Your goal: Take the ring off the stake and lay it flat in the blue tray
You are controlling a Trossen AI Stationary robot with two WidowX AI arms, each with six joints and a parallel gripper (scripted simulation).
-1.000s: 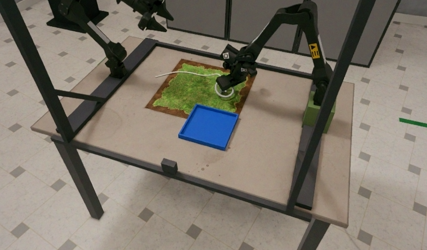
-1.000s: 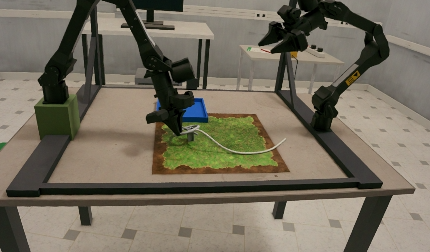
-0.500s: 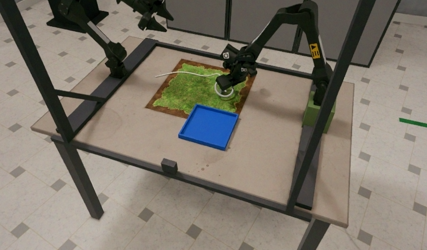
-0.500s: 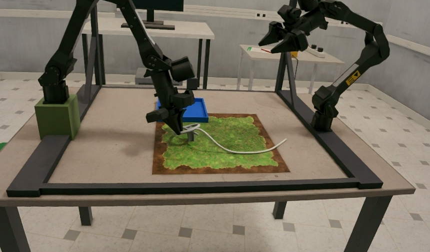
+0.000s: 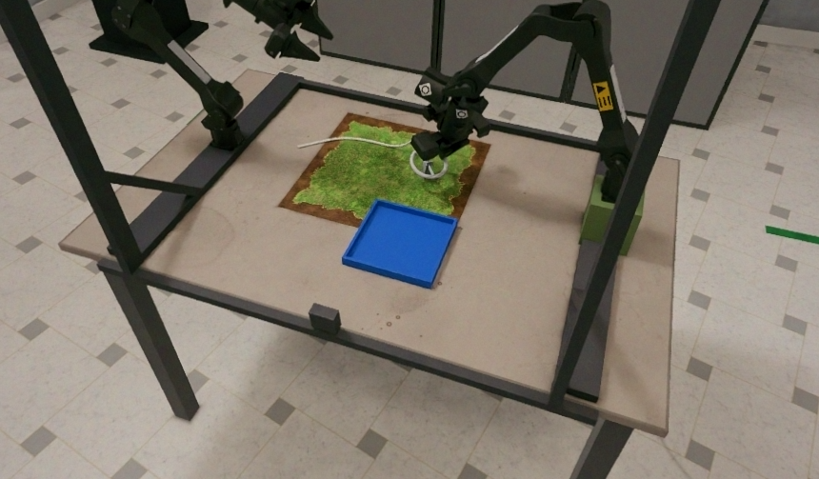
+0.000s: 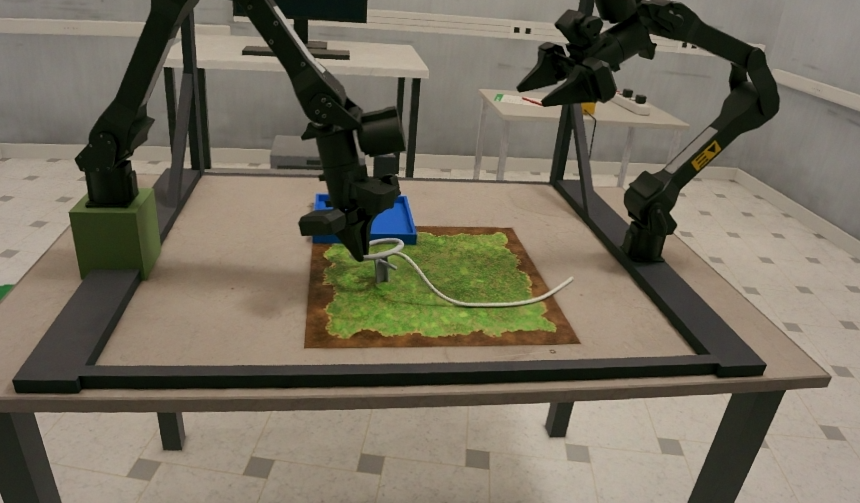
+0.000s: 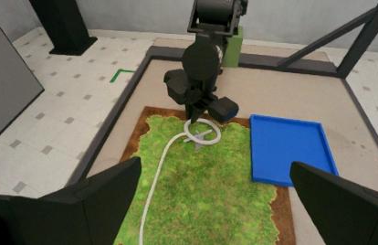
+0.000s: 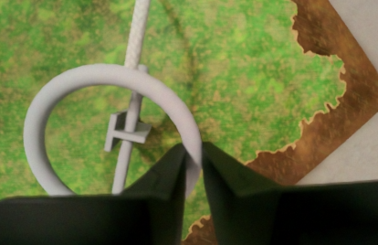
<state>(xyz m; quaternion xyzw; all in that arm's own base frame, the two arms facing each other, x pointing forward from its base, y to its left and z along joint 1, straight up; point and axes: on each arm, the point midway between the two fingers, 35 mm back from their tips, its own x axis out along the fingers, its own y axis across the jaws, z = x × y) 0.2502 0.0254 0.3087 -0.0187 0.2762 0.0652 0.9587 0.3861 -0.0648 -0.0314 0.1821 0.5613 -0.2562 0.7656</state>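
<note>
The pale grey ring is 3 cm to the left of my right hand, 3 cm below it and 3 cm behind it. Round my right hand: green grass mat 12 cm to the left, 10 cm below, 3 cm behind; short grey stake 6 cm below, 4 cm to the left, 2 cm behind; blue tray 25 cm behind, 8 cm below, 2 cm to the left.
</note>
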